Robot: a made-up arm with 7 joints. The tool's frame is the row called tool. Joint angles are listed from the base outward. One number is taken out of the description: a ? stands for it. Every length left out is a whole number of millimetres.
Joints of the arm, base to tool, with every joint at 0 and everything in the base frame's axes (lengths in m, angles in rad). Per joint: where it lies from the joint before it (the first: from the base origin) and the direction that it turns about. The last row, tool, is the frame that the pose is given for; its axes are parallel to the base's.
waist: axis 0 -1 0 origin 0 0.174 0
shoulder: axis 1 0 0 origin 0 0 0
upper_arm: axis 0 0 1 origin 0 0 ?
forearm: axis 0 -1 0 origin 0 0 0
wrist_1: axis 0 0 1 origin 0 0 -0.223
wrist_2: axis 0 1 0 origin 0 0 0
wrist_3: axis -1 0 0 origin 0 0 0
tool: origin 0 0 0
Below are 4 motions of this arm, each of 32 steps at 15 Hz.
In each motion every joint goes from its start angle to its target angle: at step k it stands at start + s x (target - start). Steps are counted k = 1, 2, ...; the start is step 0. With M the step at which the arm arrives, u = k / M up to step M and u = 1 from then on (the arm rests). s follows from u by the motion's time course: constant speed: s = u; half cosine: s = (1 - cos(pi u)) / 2; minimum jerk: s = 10 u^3 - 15 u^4 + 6 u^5.
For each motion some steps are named. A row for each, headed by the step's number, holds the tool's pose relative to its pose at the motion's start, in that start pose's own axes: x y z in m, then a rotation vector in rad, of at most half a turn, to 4 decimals.
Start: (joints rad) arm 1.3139 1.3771 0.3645 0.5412 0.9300 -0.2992 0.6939
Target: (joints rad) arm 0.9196 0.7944 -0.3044 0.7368 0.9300 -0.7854 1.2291
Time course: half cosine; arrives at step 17
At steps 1, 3, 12, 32:
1: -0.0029 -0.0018 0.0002 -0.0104 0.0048 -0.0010
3: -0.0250 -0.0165 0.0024 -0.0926 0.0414 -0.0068
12: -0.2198 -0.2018 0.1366 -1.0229 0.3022 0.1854
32: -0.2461 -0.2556 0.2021 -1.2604 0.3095 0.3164

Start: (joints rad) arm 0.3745 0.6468 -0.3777 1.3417 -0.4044 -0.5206 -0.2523
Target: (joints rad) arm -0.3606 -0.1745 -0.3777 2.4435 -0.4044 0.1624 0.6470
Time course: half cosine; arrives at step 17
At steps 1, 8, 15, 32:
1: 0.0028 -0.0031 -0.0001 -0.0060 -0.0011 0.0080
8: 0.1695 -0.0947 0.0145 -0.2315 -0.0494 0.4268
15: 0.3260 -0.0540 0.0512 -0.2916 -0.0695 0.8868
32: 0.3336 -0.0481 0.0541 -0.2885 -0.0696 0.9147

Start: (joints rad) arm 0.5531 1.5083 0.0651 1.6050 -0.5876 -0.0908 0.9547
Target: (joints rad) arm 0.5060 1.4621 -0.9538 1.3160 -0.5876 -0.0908 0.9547
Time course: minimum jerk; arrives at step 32
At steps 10, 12, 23, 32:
10: 0.0160 -0.0281 -0.0339 -0.1869 -0.0584 -0.0357
12: 0.0248 -0.0454 -0.0493 -0.2858 -0.0865 -0.0577
23: 0.0741 -0.1766 -0.0970 -0.8868 -0.2195 -0.2454
32: 0.0821 -0.2104 -0.0958 -1.0258 -0.2415 -0.3050

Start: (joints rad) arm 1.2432 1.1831 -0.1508 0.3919 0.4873 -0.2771 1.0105
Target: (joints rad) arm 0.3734 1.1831 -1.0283 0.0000 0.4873 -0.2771 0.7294
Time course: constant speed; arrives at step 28
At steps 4, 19, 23, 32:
4: -0.0393 -0.0164 0.0108 -0.0554 0.2432 0.0011
19: -0.1380 -0.0539 0.1210 -0.2599 1.1419 -0.1537
23: -0.1458 -0.0548 0.1583 -0.3246 1.3675 -0.2415
32: -0.1447 -0.0508 0.2021 -0.4189 1.6332 -0.3805

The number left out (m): -0.318
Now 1 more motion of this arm.
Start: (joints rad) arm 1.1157 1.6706 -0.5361 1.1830 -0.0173 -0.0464 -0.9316
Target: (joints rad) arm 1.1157 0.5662 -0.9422 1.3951 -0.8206 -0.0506 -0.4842
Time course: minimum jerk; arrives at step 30
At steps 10, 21, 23, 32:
10: 0.0625 -0.0776 0.0565 -0.2247 -0.1263 0.1374
21: 0.3408 -0.1561 0.2076 -0.5632 -0.6810 0.5918
23: 0.3775 -0.1484 0.2214 -0.5630 -0.7572 0.6441
32: 0.4183 -0.1353 0.2354 -0.5510 -0.8430 0.7010

